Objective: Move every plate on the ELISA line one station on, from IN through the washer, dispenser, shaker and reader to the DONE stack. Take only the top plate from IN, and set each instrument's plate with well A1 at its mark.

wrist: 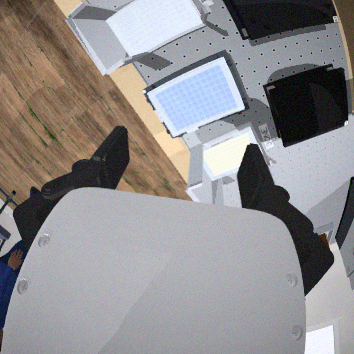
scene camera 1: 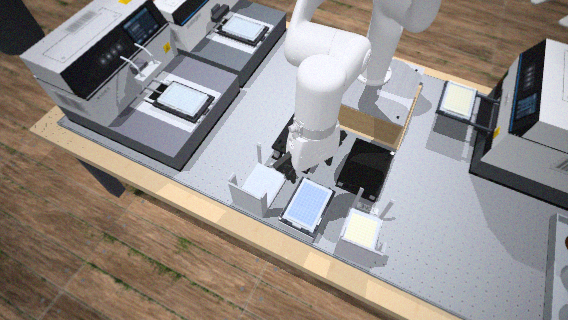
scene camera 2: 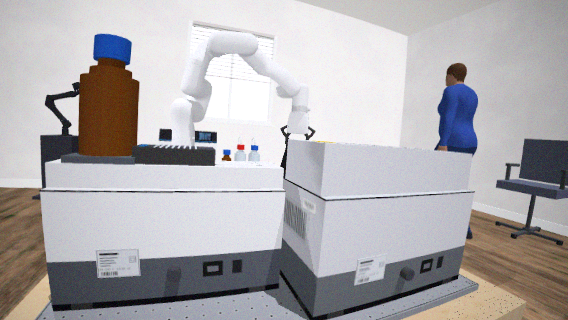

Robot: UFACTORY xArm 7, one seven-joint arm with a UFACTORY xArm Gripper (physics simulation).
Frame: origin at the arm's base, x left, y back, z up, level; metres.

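Seen in the pictures: gripper, fingertip midpoint: (wrist: 184,149) (scene camera 1: 308,169); arm's base, link origin: (scene camera 1: 371,72).
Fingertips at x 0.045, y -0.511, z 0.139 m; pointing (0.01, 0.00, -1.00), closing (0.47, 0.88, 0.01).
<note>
Offsets run from my fingertips to a thing's top centre. "spot": to the spot under its first point.
My gripper (scene camera 1: 309,171) (scene camera 2: 298,136) (wrist: 184,149) is open and empty, above the front of the bench near the shaker. A blue plate {dx +0.015, dy -0.001, dz -0.157 m} (scene camera 1: 306,204) (wrist: 197,97) lies on the shaker between the two stack holders. A white plate {dx -0.131, dy -0.015, dz -0.191 m} (scene camera 1: 262,184) (wrist: 155,25) tops the IN stack. A pale yellow plate {dx +0.167, dy +0.018, dz -0.204 m} (scene camera 1: 361,230) (wrist: 227,156) is in the DONE holder; in the wrist view one finger partly overlaps it. Pale plates sit at the washer {dx -0.472, dy +0.074, dz -0.119 m} (scene camera 1: 184,98) and the dispenser (scene camera 1: 243,27). A yellow plate {dx +0.232, dy +0.528, dz -0.108 m} (scene camera 1: 457,100) sits on the reader's carrier. The A1 marks are too small to read.
A black stand (scene camera 1: 367,167) (wrist: 310,107) is behind the shaker and DONE holder. Another black stand (wrist: 287,17) is mostly hidden by my arm in scene camera 1. Upright guide posts rise around both stack holders. A brown bottle {spot: dx -0.746, dy +0.512, dz +0.071 m} (scene camera 2: 110,110) stands on an instrument. A person (scene camera 2: 457,115) stands behind.
</note>
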